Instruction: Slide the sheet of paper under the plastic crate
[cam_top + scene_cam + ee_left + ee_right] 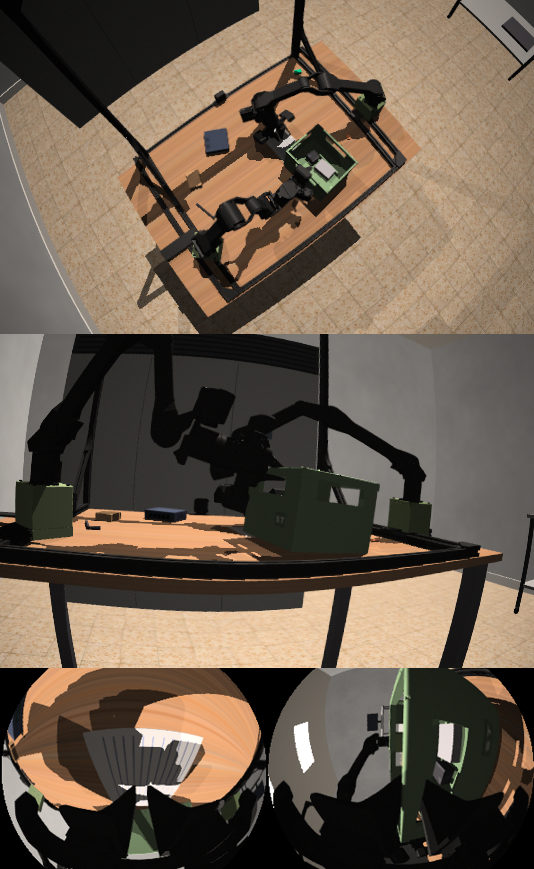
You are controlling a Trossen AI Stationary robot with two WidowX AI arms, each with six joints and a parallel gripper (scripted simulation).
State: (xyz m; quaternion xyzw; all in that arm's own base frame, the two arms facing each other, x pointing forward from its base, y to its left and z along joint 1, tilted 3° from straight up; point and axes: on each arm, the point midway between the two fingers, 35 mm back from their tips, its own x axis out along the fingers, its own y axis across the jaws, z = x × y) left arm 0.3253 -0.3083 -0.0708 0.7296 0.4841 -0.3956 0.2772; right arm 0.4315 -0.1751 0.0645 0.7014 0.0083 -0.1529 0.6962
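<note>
The paper is 30 mm ahead of my left hand and 40 mm below it. Also, from my left hand: plastic crate: 210 mm ahead, 30 mm to the left, 40 mm above.
</note>
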